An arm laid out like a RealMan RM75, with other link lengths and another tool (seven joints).
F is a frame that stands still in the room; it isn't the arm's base.
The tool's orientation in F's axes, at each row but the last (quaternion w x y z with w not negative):
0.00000, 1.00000, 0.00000, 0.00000
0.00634, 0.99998, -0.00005, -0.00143
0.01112, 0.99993, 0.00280, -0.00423
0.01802, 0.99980, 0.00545, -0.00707
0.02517, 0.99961, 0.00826, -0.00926
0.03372, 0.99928, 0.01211, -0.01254
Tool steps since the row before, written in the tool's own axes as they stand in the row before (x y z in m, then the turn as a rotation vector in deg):
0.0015, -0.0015, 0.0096, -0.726, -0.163, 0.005
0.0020, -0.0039, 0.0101, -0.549, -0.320, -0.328
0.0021, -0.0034, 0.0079, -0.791, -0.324, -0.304
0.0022, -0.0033, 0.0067, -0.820, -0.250, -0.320
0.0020, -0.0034, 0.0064, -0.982, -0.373, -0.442
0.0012, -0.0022, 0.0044, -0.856, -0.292, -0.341
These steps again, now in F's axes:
0.0015, 0.0015, -0.0096, -0.726, 0.163, -0.005
0.0020, 0.0038, -0.0102, -0.548, 0.324, 0.325
0.0020, 0.0032, -0.0080, -0.790, 0.326, 0.303
0.0021, 0.0031, -0.0068, -0.818, 0.253, 0.323
0.0018, 0.0031, -0.0066, -0.980, 0.379, 0.441
0.0010, 0.0019, -0.0046, -0.855, 0.294, 0.343

